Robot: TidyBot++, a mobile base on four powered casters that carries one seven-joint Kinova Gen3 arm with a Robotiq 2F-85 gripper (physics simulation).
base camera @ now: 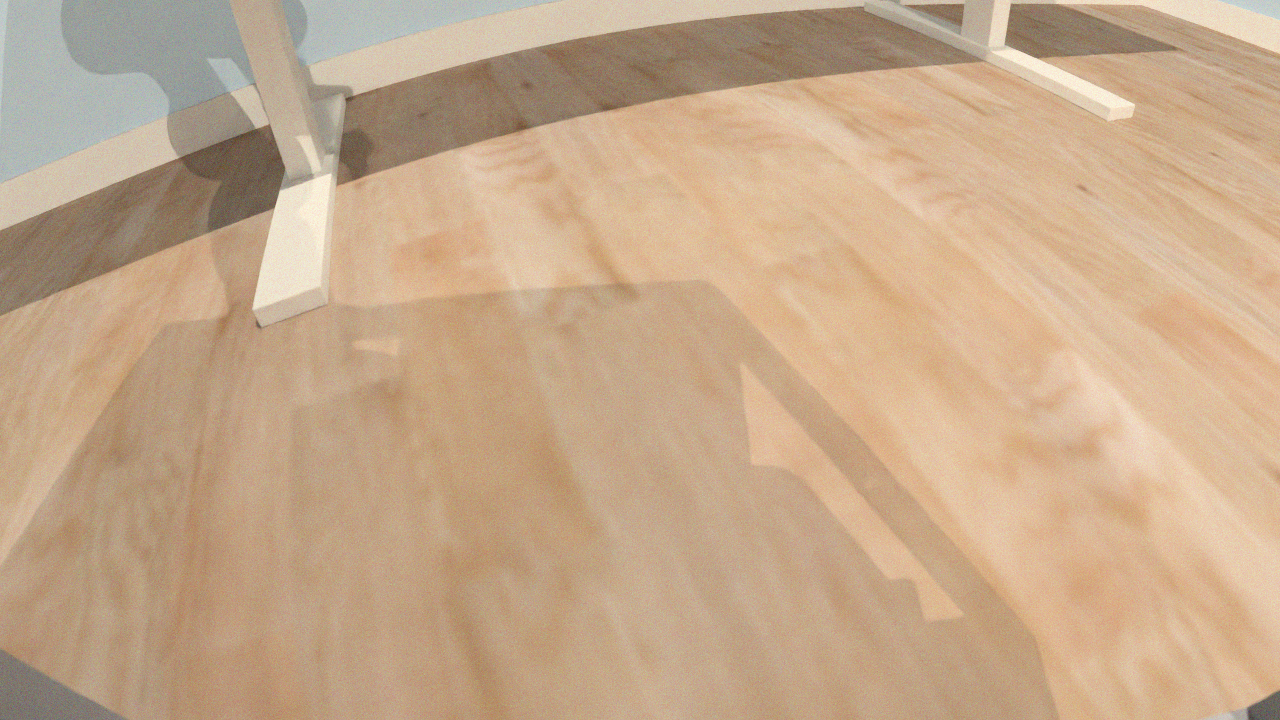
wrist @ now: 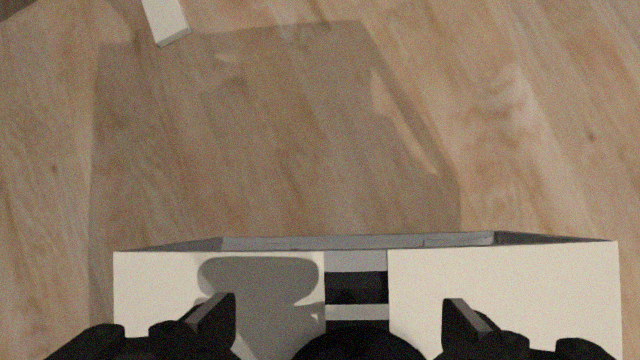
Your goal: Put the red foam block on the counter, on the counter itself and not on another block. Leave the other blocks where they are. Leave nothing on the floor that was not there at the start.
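Note:
My gripper (wrist: 337,319) is open, its two black fingers wide apart at the bottom of the wrist view. It hangs above the cream top of my own base (wrist: 505,285), with no thing between the fingers. The red foam block, the other blocks and the counter top do not show in either view.
A white leg with a long foot (base camera: 295,241) (wrist: 167,22) stands near the wall at the left. A second white foot (base camera: 1056,76) lies at the back right. A pale blue wall (base camera: 447,17) with a cream skirting runs behind them. Shadows fall on the wooden floor (base camera: 895,268) (wrist: 540,150).

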